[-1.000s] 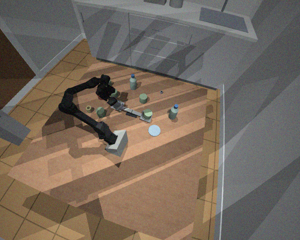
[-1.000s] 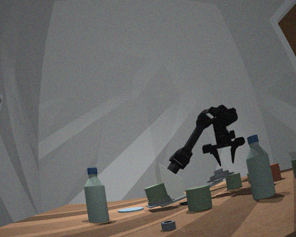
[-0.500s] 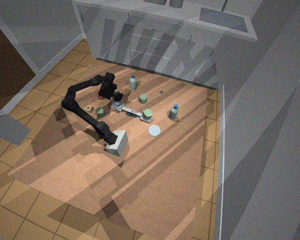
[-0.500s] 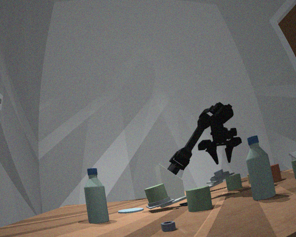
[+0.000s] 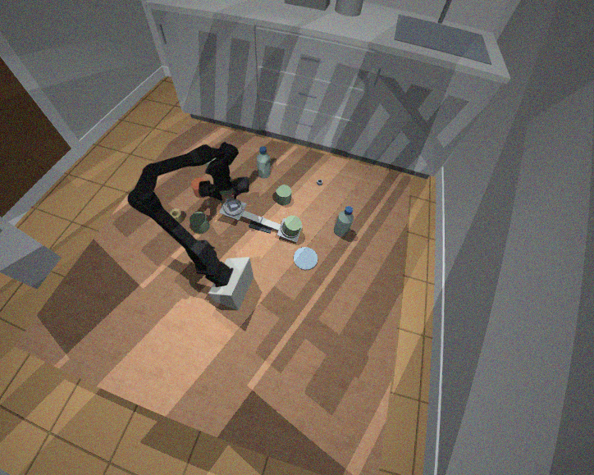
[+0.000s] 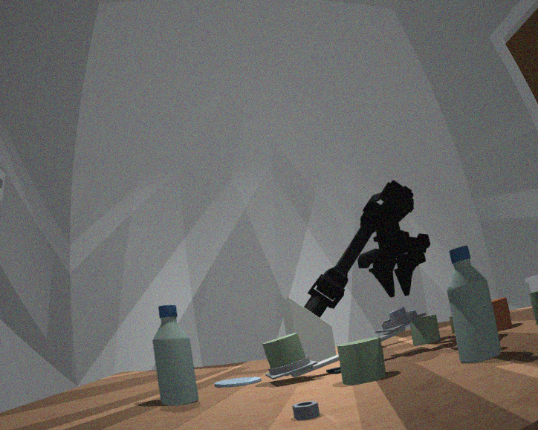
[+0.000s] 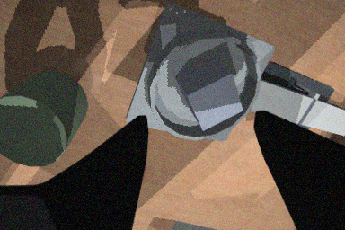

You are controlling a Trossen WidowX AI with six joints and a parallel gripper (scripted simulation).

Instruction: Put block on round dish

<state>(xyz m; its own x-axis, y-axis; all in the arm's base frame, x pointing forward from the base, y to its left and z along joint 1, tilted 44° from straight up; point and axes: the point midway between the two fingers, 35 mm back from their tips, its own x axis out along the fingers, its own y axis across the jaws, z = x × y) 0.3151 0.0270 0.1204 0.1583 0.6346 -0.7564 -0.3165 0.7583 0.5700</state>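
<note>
Right now the grey block is 1 cm to the right of my gripper tip and 4 cm below it. From my gripper tip the other things lie so: orange cup: 11 cm ahead, 20 cm to the left, 9 cm below; then pale blue round dish: 12 cm behind, 36 cm to the right, 13 cm below; then green cup: 8 cm behind, 13 cm to the left, 9 cm below.
</note>
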